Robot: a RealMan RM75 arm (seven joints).
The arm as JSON. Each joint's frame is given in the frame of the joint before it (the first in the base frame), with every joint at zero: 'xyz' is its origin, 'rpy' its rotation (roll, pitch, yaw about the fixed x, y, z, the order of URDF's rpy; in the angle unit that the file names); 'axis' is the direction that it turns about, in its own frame. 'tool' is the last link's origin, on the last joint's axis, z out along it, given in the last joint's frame.
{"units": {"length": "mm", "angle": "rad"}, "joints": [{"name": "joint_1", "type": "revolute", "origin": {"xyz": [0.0, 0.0, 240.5], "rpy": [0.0, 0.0, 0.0]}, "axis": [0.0, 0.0, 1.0]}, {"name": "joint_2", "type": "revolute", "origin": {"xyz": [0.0, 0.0, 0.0], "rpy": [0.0, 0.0, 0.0]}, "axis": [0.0, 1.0, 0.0]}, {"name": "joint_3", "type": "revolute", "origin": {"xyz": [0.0, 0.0, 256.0], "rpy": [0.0, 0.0, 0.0]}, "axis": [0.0, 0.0, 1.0]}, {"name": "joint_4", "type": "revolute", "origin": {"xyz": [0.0, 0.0, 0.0], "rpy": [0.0, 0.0, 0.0]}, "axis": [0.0, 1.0, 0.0]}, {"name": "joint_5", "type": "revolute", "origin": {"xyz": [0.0, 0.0, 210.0], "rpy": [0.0, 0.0, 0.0]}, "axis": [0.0, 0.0, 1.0]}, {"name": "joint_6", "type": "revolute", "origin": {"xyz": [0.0, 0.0, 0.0], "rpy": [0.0, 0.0, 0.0]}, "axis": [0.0, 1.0, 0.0]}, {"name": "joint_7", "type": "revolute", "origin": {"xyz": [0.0, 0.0, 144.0], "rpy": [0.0, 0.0, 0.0]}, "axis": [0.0, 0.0, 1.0]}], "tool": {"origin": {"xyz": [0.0, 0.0, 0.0], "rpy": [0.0, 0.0, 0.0]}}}
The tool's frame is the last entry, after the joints.
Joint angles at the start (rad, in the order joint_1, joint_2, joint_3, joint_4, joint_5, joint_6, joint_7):
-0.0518 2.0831 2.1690 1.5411 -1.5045 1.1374 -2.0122
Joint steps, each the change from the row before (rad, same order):
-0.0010 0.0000 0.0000 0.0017 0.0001 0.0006 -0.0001
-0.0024 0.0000 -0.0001 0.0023 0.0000 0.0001 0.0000
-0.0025 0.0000 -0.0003 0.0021 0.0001 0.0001 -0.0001
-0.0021 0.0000 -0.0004 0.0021 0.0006 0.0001 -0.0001
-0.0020 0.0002 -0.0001 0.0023 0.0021 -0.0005 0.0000
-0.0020 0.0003 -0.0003 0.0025 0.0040 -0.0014 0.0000
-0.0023 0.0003 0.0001 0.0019 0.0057 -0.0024 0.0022
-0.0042 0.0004 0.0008 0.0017 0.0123 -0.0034 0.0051
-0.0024 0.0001 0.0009 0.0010 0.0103 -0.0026 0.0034
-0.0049 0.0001 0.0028 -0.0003 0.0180 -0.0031 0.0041
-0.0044 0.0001 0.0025 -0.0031 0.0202 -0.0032 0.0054
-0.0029 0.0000 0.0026 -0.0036 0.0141 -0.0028 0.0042
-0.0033 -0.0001 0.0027 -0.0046 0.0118 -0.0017 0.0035
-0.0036 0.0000 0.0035 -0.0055 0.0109 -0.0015 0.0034
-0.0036 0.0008 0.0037 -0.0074 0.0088 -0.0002 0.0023
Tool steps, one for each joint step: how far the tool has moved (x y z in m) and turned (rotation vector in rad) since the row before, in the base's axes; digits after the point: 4 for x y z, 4 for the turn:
-0.0002 -0.0003 0.0002 0.0002 -0.0010 0.0006
0.0001 -0.0006 0.0003 0.0007 -0.0013 -0.0006
0.0002 -0.0006 0.0002 0.0005 -0.0012 -0.0007
0.0000 -0.0005 0.0002 0.0006 -0.0008 0.0000
-0.0002 -0.0004 0.0004 0.0019 0.0005 0.0004
-0.0004 -0.0004 0.0006 0.0032 0.0020 0.0011
-0.0003 -0.0004 0.0009 0.0042 0.0056 -0.0005
-0.0002 -0.0008 0.0016 0.0071 0.0137 -0.0014
-0.0004 -0.0005 0.0014 0.0060 0.0107 0.0000
0.0001 -0.0012 0.0023 0.0101 0.0181 -0.0011
0.0004 -0.0011 0.0021 0.0094 0.0227 -0.0019
0.0008 -0.0008 0.0016 0.0072 0.0169 -0.0031
0.0013 -0.0010 0.0012 0.0055 0.0150 -0.0044
0.0018 -0.0011 0.0012 0.0055 0.0147 -0.0060
0.0024 -0.0013 0.0006 0.0037 0.0140 -0.0073

